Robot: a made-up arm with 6 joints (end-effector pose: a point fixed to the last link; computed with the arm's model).
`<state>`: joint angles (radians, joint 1 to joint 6).
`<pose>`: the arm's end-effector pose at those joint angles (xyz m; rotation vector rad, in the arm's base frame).
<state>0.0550 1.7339 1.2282 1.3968 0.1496 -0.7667</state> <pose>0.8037 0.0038 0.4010 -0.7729 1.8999 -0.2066</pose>
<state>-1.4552 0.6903 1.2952 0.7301 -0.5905 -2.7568</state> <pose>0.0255 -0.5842 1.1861 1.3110 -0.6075 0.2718</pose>
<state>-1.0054 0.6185 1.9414 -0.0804 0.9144 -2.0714</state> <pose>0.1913 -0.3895 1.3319 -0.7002 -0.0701 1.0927</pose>
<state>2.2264 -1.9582 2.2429 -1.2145 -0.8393 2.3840</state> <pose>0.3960 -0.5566 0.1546 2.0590 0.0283 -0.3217</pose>
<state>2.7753 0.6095 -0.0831 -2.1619 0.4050 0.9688</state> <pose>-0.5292 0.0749 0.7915 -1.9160 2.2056 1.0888</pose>
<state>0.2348 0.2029 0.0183 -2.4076 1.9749 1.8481</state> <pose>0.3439 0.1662 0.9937 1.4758 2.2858 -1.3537</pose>
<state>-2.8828 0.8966 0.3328 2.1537 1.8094 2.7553</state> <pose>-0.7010 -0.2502 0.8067 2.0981 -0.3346 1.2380</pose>
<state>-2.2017 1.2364 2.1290 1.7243 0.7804 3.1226</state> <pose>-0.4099 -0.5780 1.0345 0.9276 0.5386 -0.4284</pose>
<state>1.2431 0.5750 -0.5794 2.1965 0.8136 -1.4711</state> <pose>0.0930 0.4386 0.7745 2.4162 -1.3726 -0.8608</pose>
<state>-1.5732 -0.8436 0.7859 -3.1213 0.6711 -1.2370</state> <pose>0.0510 0.4251 1.2496 0.1312 -0.8469 2.6680</pose>
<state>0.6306 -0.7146 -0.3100 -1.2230 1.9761 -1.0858</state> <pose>-0.0347 -0.0231 1.0619 1.1806 -1.0770 1.3815</pose>
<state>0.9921 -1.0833 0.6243 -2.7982 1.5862 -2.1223</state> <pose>-0.3544 -0.3830 1.1500 -1.0593 1.0089 -0.2665</pose>
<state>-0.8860 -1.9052 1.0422 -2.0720 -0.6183 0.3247</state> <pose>-0.4258 0.6130 0.5174 -1.6932 0.0429 0.2593</pose>
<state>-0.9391 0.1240 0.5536 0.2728 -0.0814 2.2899</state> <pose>0.1288 -0.3040 1.2471 1.1737 -1.1498 2.3104</pose>
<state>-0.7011 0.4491 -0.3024 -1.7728 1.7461 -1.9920</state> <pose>0.3280 -0.2677 0.8143 0.7356 -1.4204 0.1965</pose>
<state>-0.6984 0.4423 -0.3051 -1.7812 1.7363 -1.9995</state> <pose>0.3273 -0.2647 0.8168 0.7378 -1.4352 0.2065</pose>
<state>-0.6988 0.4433 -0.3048 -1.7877 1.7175 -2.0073</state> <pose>0.3280 -0.2644 0.8168 0.7475 -1.4505 0.2167</pose>
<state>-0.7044 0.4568 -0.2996 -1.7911 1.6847 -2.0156</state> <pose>0.3307 -0.2683 0.8126 0.7686 -1.4665 0.2270</pose>
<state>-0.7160 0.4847 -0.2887 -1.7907 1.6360 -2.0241</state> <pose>0.3355 -0.2773 0.8034 0.8028 -1.4835 0.2369</pose>
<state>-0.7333 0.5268 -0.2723 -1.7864 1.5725 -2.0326</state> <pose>0.3417 -0.2911 0.7889 0.8497 -1.5017 0.2452</pose>
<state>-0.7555 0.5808 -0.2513 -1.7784 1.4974 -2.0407</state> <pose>0.3482 -0.3089 0.7692 0.9071 -1.5215 0.2507</pose>
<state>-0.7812 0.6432 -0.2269 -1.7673 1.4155 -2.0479</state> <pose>0.3538 -0.3292 0.7451 0.9716 -1.5426 0.2525</pose>
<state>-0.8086 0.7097 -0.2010 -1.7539 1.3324 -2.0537</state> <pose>0.3576 -0.3504 0.7181 1.0389 -1.5643 0.2497</pose>
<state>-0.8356 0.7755 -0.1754 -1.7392 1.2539 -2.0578</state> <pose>0.3590 -0.3707 0.6900 1.1044 -1.5850 0.2429</pose>
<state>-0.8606 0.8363 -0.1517 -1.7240 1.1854 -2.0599</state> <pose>0.3584 -0.3886 0.6630 1.1638 -1.6027 0.2329</pose>
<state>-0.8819 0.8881 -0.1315 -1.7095 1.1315 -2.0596</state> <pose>0.3563 -0.4031 0.6391 1.2131 -1.6149 0.2207</pose>
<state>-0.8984 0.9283 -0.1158 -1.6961 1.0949 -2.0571</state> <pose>0.3538 -0.4140 0.6200 1.2502 -1.6197 0.2079</pose>
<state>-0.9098 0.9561 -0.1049 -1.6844 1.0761 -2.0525</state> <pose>0.3515 -0.4213 0.6064 1.2740 -1.6162 0.1953</pose>
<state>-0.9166 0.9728 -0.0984 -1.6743 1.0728 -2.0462</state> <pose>0.3497 -0.4257 0.5979 1.2863 -1.6051 0.1834</pose>
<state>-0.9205 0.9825 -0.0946 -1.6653 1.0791 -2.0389</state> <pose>0.3485 -0.4285 0.5927 1.2911 -1.5894 0.1723</pose>
